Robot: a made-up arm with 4 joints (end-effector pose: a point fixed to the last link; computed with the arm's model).
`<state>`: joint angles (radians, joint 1 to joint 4).
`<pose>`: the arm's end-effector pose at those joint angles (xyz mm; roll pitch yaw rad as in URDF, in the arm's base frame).
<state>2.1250 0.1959 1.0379 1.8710</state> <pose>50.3 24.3 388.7 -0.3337 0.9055 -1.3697</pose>
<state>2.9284 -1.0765 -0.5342 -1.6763</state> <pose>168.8 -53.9 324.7 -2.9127 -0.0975 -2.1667</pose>
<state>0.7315 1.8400 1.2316 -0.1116</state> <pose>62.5 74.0 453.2 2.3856 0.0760 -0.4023</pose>
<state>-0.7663 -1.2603 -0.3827 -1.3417</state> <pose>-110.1 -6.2 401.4 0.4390 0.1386 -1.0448</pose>
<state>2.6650 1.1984 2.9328 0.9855</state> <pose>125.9 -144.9 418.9 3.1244 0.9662 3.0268</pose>
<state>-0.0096 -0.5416 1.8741 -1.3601</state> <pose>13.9 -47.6 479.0 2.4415 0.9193 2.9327</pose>
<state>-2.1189 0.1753 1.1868 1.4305</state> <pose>54.7 37.7 400.7 -2.2463 -0.1411 -2.4655</pose>
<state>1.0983 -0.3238 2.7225 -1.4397</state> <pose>88.7 -51.2 462.5 2.1104 -0.8807 -3.0767</pose>
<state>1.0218 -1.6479 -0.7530 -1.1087</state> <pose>115.6 -0.6 562.5 -1.4057 0.1685 -2.4056</pose>
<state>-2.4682 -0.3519 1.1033 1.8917</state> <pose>62.1 33.4 393.2 -2.3602 -0.0770 -2.2376</pose>
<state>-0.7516 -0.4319 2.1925 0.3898</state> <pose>48.8 40.8 368.6 2.1584 0.1687 -1.9952</pose>
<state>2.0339 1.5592 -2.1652 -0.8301</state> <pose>151.5 -116.9 370.9 0.5523 0.4207 0.2926</pose>
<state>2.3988 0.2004 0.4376 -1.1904</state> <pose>183.0 -73.8 307.6 2.2041 -0.0035 -3.0189</pose>
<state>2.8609 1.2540 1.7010 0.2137</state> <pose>60.0 30.1 372.6 -0.4890 0.8468 -2.1433</pose>
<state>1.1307 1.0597 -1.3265 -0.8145</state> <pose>131.9 -89.9 538.2 -0.5609 0.3372 0.3362</pose>
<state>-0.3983 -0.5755 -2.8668 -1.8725</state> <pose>-50.3 -36.9 443.9 2.2734 0.1866 3.0120</pose>
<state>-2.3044 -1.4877 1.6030 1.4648</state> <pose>29.0 74.9 384.6 -2.8951 0.0434 -0.9060</pose>
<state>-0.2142 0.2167 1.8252 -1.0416</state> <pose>39.9 -19.0 489.9 -3.1098 0.6692 -2.0481</pose>
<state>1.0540 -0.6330 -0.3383 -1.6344</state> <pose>90.2 -47.2 524.0 -1.0906 0.6913 -1.2751</pose>
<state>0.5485 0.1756 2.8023 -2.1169</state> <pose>58.1 -58.6 527.2 2.7560 0.0870 -2.8486</pose>
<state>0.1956 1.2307 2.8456 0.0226</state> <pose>24.3 -77.5 410.5 0.8051 -0.9629 -0.4603</pose>
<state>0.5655 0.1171 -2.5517 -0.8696</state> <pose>-7.8 -35.1 475.6 0.3918 -0.8840 -1.2487</pose>
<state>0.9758 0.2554 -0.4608 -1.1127</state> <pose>125.6 -57.8 550.2 -1.1538 0.8876 -0.4713</pose>
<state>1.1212 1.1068 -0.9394 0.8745</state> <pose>181.5 38.3 594.5 -2.8943 0.4956 -1.0103</pose>
